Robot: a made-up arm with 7 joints.
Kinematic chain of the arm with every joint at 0, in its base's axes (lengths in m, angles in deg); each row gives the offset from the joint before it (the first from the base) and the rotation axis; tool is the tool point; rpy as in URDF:
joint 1: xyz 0.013 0 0.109 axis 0.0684 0.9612 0.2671
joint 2: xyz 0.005 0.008 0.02 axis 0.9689 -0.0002 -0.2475
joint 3: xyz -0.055 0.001 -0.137 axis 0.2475 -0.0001 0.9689
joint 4: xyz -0.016 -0.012 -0.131 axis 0.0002 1 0
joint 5: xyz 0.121 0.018 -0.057 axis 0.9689 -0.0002 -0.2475
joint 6: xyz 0.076 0.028 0.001 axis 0.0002 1 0
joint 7: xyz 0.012 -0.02 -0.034 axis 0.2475 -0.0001 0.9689
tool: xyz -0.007 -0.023 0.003 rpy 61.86 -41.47 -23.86
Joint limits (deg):
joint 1: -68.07..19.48
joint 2: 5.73..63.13
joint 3: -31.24..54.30
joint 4: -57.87..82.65
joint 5: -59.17..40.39
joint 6: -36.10..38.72
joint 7: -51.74..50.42
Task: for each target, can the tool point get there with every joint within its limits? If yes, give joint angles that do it. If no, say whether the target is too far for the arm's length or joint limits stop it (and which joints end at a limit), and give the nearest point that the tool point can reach.
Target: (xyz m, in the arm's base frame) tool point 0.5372 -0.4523 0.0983
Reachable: no: too far | nearest point 0.3638 -0.1985 0.0221 | short by 0.317 m
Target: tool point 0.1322 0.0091 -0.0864
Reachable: yes | joints 0.03 21.22 -17.30 -39.21 -30.39 5.48 -22.13
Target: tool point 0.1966 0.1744 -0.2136
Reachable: yes | joints -16.96 12.45 31.34 21.20 -47.42 -14.25 -37.29
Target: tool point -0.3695 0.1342 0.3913
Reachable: no: joint limits stop it (at a limit: joint 1, joint 2, joint 3, joint 5, joint 6, joint 7) | nearest point 0.0053 0.1333 0.2413 | short by 0.404 m
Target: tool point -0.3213 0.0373 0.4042
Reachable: no: joint limits stop it (at a limit: joint 1, joint 2, joint 3, joint 4, joint 5, joint 6, joint 7) | nearest point 0.0034 0.1279 0.2362 | short by 0.377 m
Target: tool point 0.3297 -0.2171 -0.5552
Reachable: no: too far | nearest point 0.2392 -0.0544 -0.3243 | short by 0.297 m
